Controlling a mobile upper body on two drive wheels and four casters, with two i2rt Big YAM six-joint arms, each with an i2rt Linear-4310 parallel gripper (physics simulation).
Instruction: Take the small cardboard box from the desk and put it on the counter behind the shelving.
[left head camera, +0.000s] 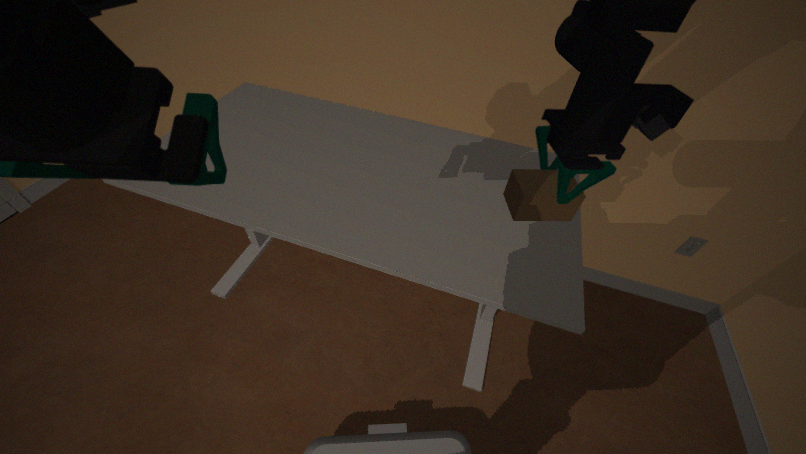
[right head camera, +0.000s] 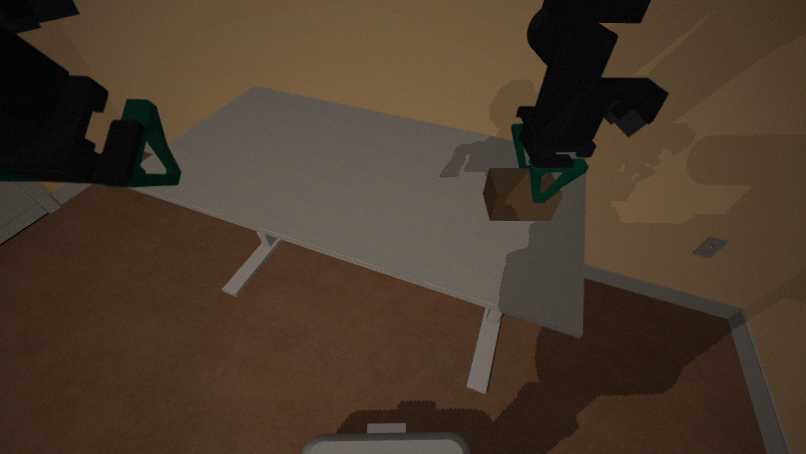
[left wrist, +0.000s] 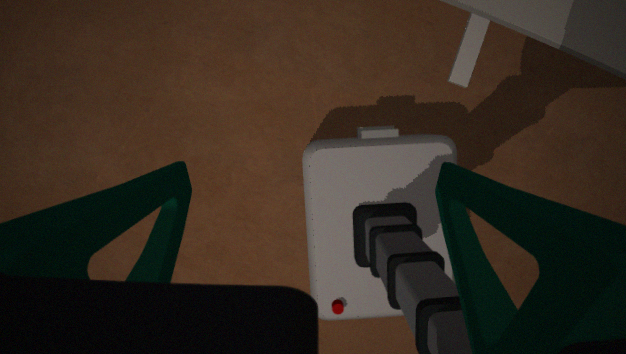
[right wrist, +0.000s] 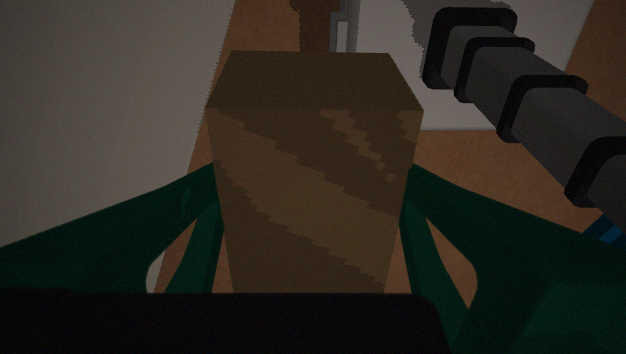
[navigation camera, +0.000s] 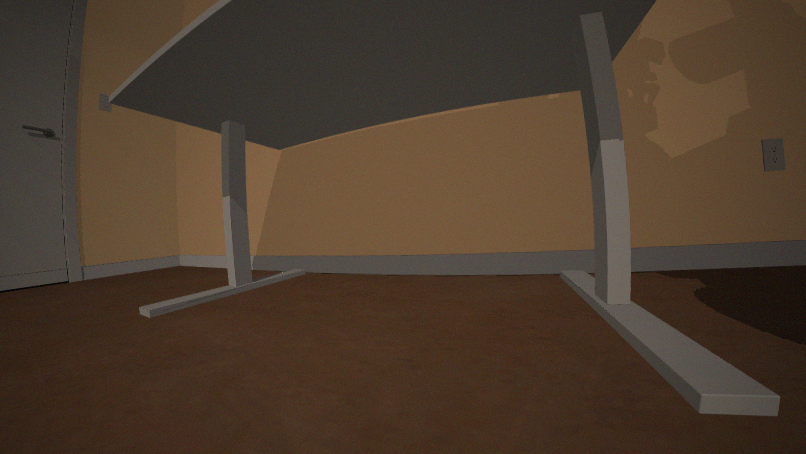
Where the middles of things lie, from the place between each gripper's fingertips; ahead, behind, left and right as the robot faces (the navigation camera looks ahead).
Scene:
My right hand is 10 mm to the right of the cardboard box (right head camera: 507, 193) and 10 mm above it.
Right now my left hand is 430 mm to the left of the cardboard box, 130 mm above it and 120 mm short of it.

